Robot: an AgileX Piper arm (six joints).
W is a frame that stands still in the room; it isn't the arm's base.
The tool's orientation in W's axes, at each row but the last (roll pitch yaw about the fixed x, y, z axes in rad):
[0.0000 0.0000 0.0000]
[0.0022 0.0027 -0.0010]
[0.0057 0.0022 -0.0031]
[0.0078 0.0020 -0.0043]
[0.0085 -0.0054 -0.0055]
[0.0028 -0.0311 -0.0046]
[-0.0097 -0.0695 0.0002]
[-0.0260 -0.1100 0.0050]
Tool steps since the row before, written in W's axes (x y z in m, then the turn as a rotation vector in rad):
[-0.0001 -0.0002 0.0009 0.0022 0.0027 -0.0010]
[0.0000 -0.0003 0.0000 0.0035 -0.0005 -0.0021]
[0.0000 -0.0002 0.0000 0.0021 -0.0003 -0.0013]
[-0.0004 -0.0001 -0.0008 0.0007 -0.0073 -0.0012]
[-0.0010 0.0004 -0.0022 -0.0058 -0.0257 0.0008]
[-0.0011 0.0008 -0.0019 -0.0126 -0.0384 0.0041]
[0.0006 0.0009 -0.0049 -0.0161 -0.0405 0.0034]
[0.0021 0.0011 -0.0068 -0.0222 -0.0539 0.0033]
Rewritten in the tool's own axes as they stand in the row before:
[-0.0001 -0.0002 0.0009 0.0022 0.0027 -0.0010]
[0.0000 -0.0003 0.0000 0.0035 -0.0005 -0.0021]
[0.0000 -0.0002 0.0000 0.0021 -0.0003 -0.0013]
[-0.0004 -0.0001 -0.0008 0.0007 -0.0073 -0.0011]
[-0.0010 0.0004 -0.0022 -0.0057 -0.0257 0.0010]
[-0.0012 0.0008 -0.0019 -0.0123 -0.0384 0.0046]
[0.0003 0.0009 -0.0049 -0.0158 -0.0405 0.0041]
[0.0013 0.0013 -0.0070 -0.0220 -0.0539 0.0043]

